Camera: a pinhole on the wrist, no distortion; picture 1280 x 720 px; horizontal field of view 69.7 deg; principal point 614.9 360.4 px. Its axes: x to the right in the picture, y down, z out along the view. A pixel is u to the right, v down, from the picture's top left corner.
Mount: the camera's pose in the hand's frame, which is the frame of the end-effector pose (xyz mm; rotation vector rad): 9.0 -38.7 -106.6 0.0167 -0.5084 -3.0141
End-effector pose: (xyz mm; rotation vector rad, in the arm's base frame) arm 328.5 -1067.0 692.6 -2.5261 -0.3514 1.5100
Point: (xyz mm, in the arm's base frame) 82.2 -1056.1 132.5
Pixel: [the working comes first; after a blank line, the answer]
In the camera's frame: -362.2 77.7 595.8

56.1 480.3
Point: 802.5 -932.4 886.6
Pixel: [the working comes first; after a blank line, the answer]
In the camera's frame: -77.0 -39.0 -408.1

behind the camera
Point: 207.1 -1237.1 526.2
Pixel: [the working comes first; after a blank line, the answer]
In the camera's frame: -44.8 -123.2 346.3

496.0 33.4
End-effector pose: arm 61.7 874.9 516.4 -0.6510 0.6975 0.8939
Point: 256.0 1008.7 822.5
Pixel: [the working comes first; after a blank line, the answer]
In the camera's frame: 107.7 259.4 379.3

outside the picture
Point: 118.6 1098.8 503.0
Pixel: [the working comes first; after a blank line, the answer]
In the camera's frame: -137.3 10.5 294.8

186.8 393.2
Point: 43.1 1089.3 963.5
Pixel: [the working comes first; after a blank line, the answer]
In the camera's frame: 256.3 96.0 530.6

1058.9 526.7
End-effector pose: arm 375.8 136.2 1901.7 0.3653 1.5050 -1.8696
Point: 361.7 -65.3 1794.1
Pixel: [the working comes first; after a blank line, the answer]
In the camera's frame: -144.6 -20.9 284.9

148.4 292.8
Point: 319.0 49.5 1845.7
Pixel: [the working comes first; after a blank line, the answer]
In the camera's frame: -98.6 14.0 165.2

66.1 438.6
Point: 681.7 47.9 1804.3
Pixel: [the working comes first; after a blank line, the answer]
In the camera's frame: 111.4 -241.4 319.9

outside the picture
